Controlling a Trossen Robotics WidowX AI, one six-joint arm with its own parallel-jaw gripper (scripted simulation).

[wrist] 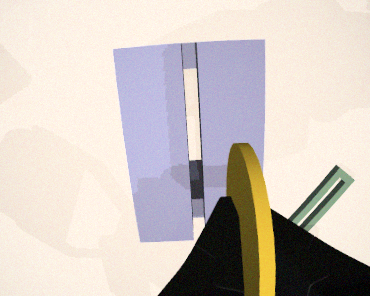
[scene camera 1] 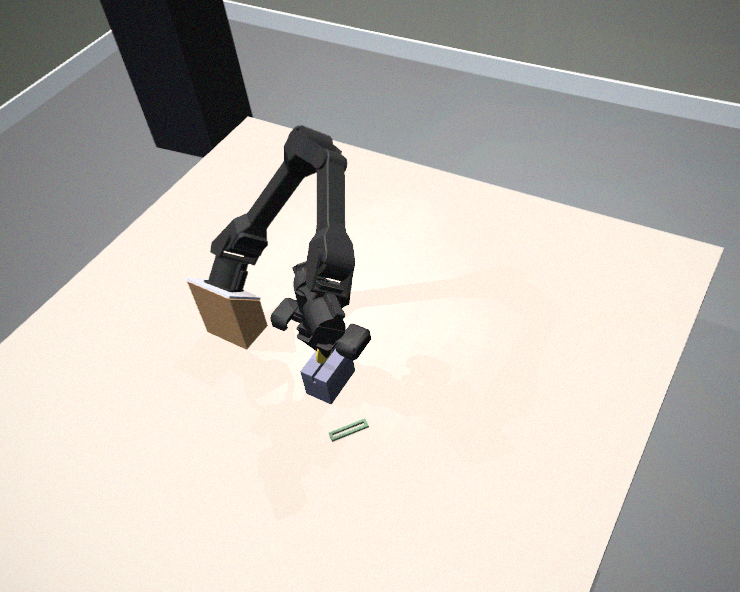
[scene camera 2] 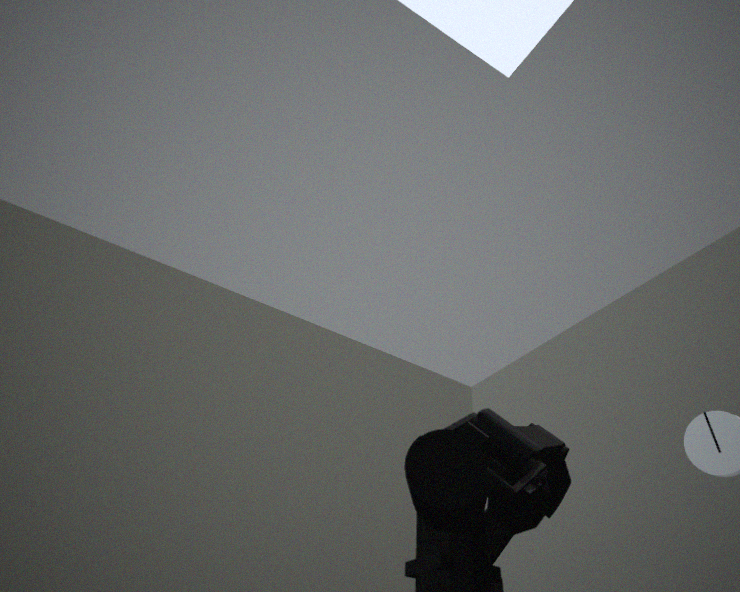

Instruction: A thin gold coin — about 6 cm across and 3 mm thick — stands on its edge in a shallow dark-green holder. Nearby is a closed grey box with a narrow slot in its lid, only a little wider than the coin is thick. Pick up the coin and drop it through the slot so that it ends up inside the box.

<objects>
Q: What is my gripper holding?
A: A gold coin.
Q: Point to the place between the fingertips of my gripper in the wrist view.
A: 234,207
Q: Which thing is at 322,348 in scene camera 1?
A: My gripper.
</objects>
